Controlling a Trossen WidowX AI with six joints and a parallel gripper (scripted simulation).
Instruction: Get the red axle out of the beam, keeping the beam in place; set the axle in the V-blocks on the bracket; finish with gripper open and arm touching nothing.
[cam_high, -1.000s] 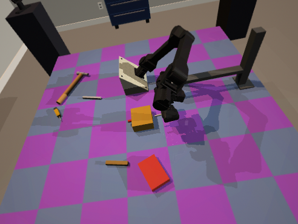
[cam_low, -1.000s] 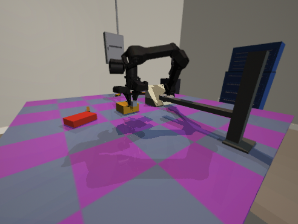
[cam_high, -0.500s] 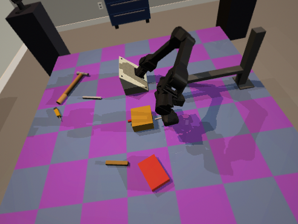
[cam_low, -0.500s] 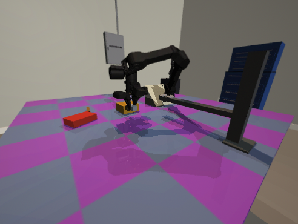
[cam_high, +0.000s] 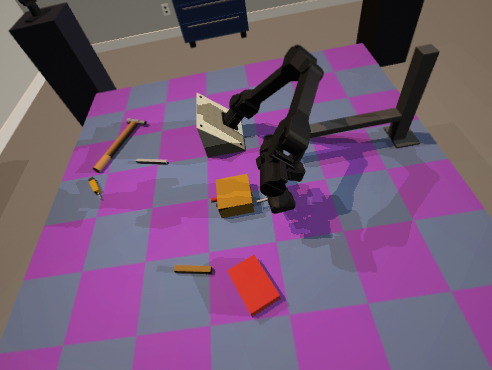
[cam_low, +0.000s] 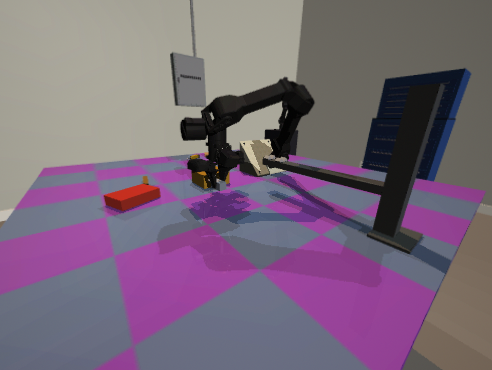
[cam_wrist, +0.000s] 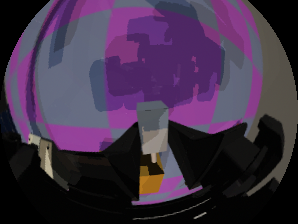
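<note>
My gripper tip is 20 mm to the left of the pale grey stub and 10 mm below it. Round my gripper tip: orange beam: 40 mm behind, 120 mm to the right; orange stick: 160 mm ahead, 260 mm to the right, 10 mm below; flat red block: 230 mm ahead, 100 mm to the right, 10 mm below.
</note>
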